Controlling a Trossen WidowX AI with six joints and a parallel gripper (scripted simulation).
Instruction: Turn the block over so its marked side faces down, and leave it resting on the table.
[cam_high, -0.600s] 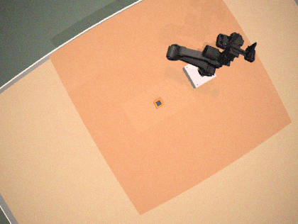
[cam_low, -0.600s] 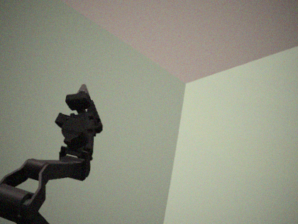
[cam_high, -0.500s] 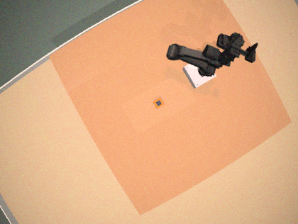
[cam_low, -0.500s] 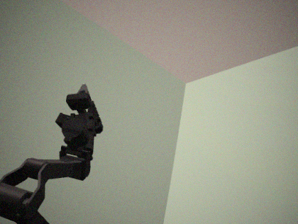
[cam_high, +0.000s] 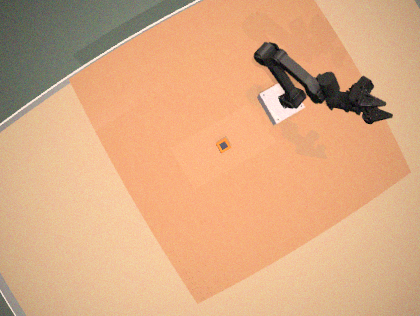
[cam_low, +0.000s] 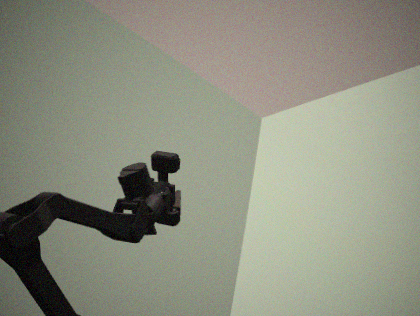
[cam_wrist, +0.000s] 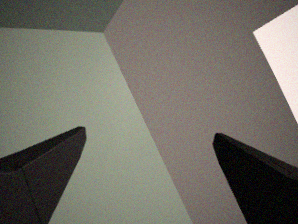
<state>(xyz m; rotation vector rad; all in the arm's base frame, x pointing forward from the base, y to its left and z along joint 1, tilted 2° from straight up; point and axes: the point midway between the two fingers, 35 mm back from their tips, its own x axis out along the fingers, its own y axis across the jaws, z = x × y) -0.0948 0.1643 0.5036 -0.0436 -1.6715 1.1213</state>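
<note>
The orange block lies 450 mm ahead of my gripper tip, 140 mm to the right of it and 570 mm below it.
</note>
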